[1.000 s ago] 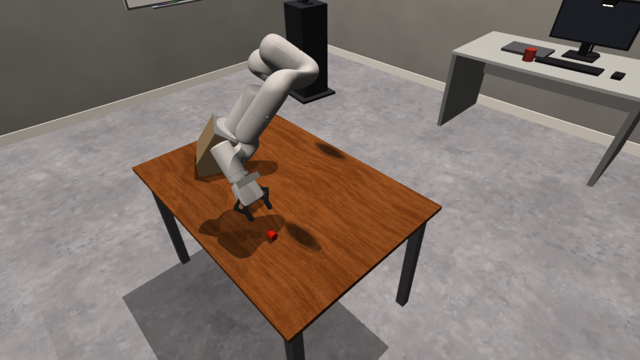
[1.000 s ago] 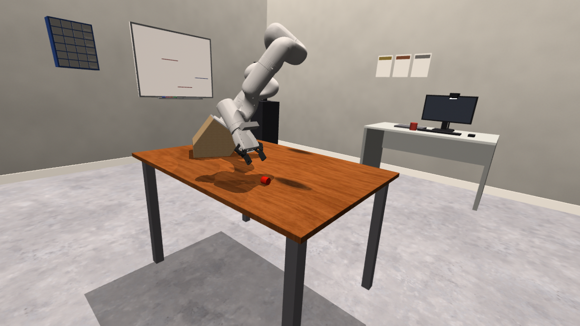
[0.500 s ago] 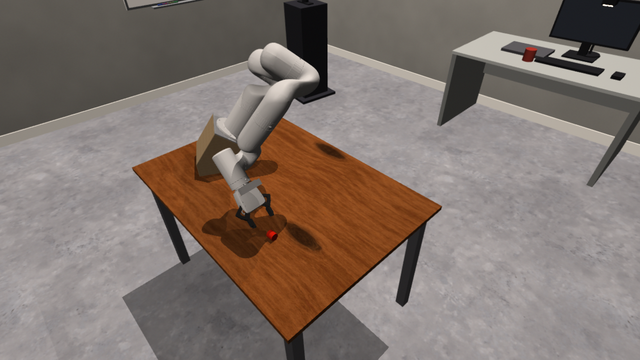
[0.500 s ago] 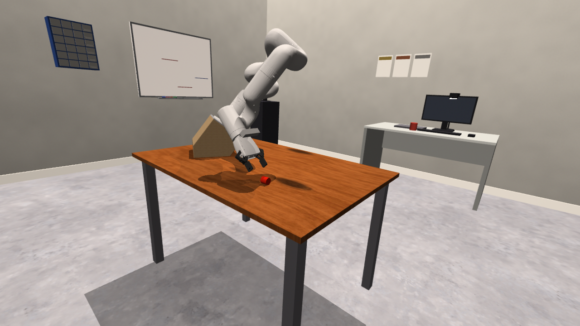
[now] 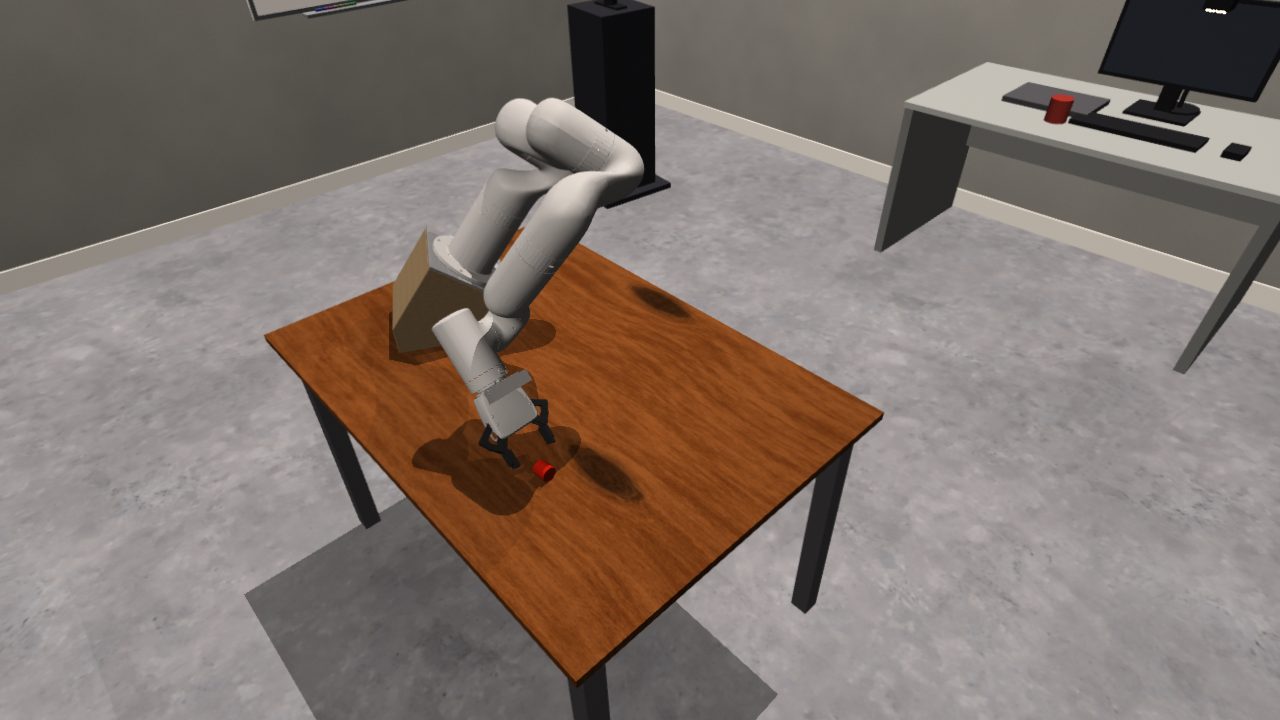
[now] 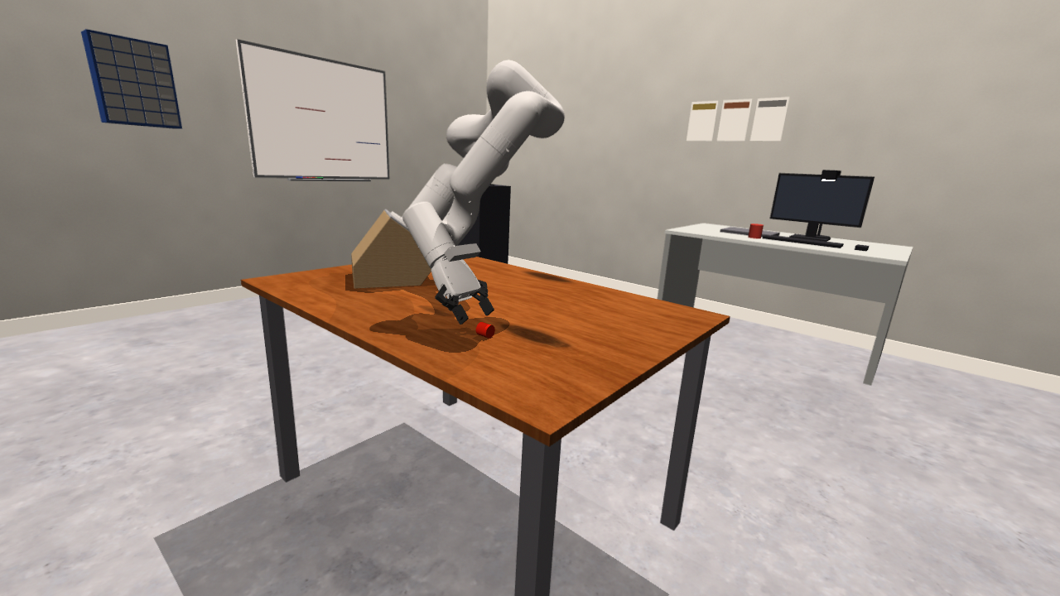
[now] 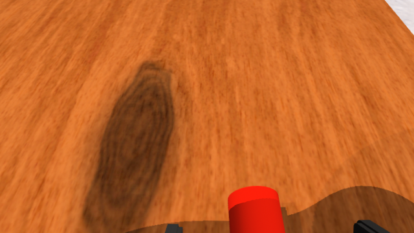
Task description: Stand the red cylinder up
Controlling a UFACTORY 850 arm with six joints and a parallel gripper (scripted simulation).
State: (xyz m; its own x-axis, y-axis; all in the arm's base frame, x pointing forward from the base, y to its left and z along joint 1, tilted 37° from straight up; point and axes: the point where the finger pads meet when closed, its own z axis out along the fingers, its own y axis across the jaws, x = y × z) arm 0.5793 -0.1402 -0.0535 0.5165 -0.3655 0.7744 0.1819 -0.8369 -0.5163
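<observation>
My gripper is now 30 mm short of the red short cylinder, 30 mm above it and 10 mm to the right of it.
</observation>
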